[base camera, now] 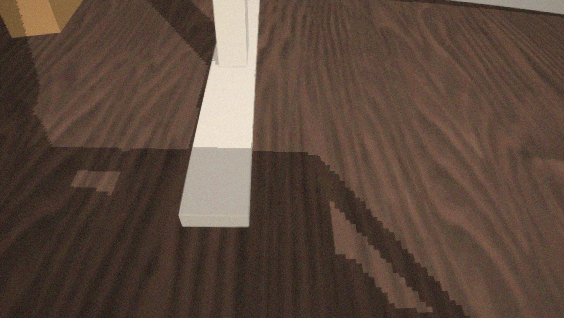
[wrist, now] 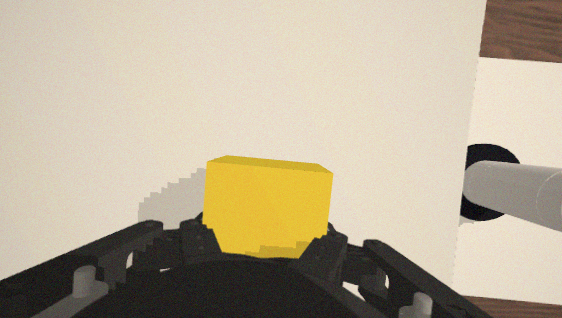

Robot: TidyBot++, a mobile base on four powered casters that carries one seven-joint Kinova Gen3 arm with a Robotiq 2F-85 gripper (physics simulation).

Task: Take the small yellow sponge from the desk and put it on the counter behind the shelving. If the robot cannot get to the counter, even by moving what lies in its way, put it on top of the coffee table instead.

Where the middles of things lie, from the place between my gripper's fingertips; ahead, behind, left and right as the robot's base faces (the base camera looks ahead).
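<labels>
There is the small yellow sponge [wrist: 266,208], and my hand is 1 cm to the right of it and 2 cm below it.
</labels>
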